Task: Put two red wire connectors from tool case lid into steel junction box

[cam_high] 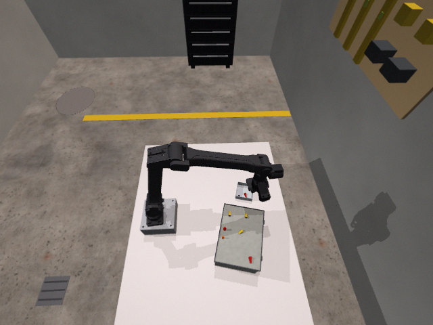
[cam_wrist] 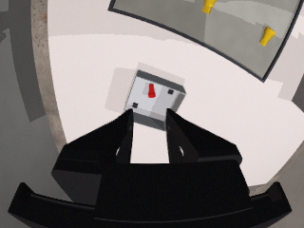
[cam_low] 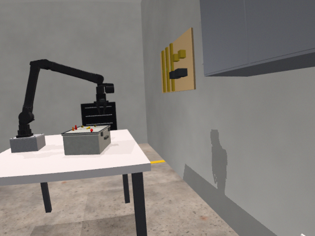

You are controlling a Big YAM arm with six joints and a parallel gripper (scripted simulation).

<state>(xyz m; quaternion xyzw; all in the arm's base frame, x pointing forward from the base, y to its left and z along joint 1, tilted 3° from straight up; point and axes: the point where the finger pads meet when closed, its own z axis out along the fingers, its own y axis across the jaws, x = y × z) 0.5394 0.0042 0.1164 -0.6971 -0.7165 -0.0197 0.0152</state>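
Right now the grey tool case is 190 mm to the right of my hand, 110 mm below it and 100 mm behind it. Round my hand: orange connector (200 mm behind, 190 mm to the right, 70 mm below).
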